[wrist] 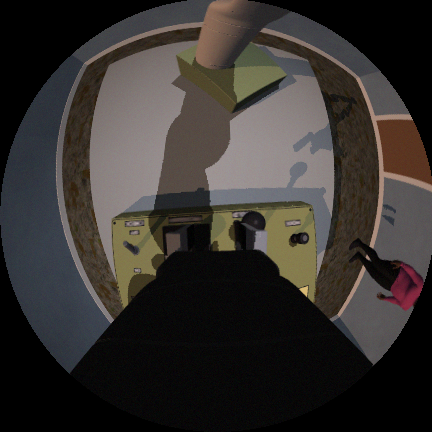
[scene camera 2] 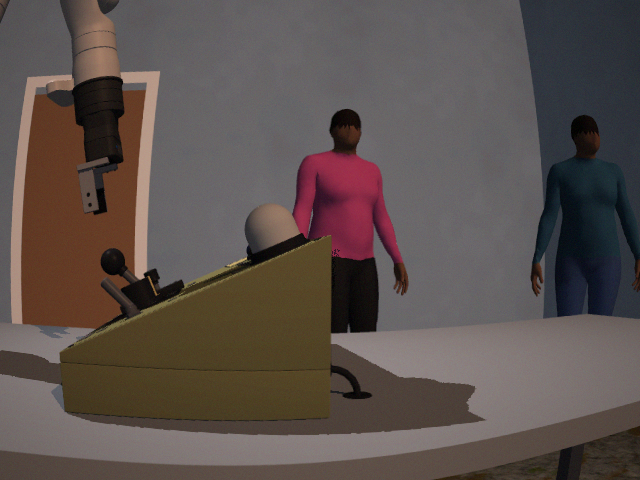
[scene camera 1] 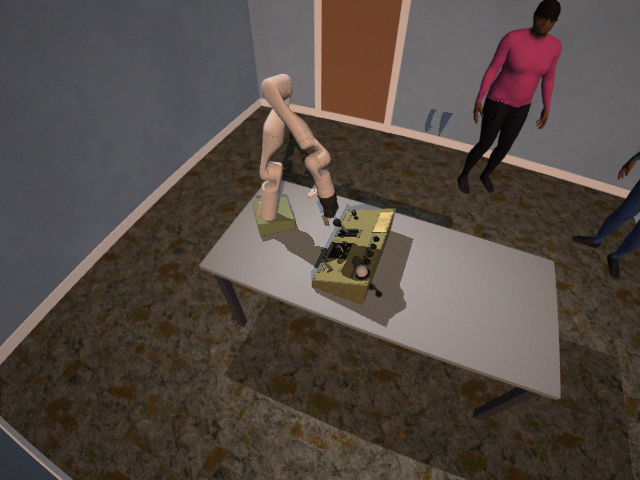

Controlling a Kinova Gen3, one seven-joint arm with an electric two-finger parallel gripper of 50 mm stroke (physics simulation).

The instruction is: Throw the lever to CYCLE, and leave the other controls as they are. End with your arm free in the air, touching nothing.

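Pixels of known places: gripper, between the fingertips: [wrist: 216,232] [scene camera 2: 96,212] [scene camera 1: 329,221]; arm's base, origin of its link: [wrist: 214,56] [scene camera 1: 268,214].
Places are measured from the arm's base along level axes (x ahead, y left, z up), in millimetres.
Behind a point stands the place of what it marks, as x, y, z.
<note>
The olive control box [scene camera 1: 368,219] {527, 76, 34} [scene camera 2: 206,341] {478, -337, -11} [wrist: 297,265] {521, 99, 30} stands on the table with a sloped panel. The lever with a black ball [scene camera 1: 337,222] {384, -22, 72} [scene camera 2: 112,261] {379, -31, 58} [wrist: 253,220] {368, -13, 74} leans toward the low front edge of the panel, at the arm's side. Its labels are too small to read. My gripper [scene camera 1: 326,221] {355, -71, 124} [scene camera 2: 93,210] {355, -71, 124} [wrist: 216,232] {355, -71, 124} is open and empty, pointing down above the front of the panel. In scene camera 2 its fingertips are above the ball with a visible gap. In the wrist view the right finger overlaps the lever and hides its slot.
A grey toggle [scene camera 1: 327,265] {394, -257, 29} [scene camera 2: 118,296] {395, -260, 22} [wrist: 131,247] {396, -249, 24}, a dark dial plate [scene camera 1: 339,250] {427, -157, 28}, a small black knob [scene camera 1: 354,213] {450, 93, 40} [wrist: 300,238] {440, 92, 44} and a pale dome [scene camera 1: 361,271] {552, -304, 109} [scene camera 2: 271,227] {544, -311, 92} are on the box. The arm's base block [scene camera 1: 276,226] {57, -37, -37} [wrist: 255,75] {60, 87, -19} stands on the table [scene camera 1: 465,299] {1067, -200, -87}. Two people stand beyond.
</note>
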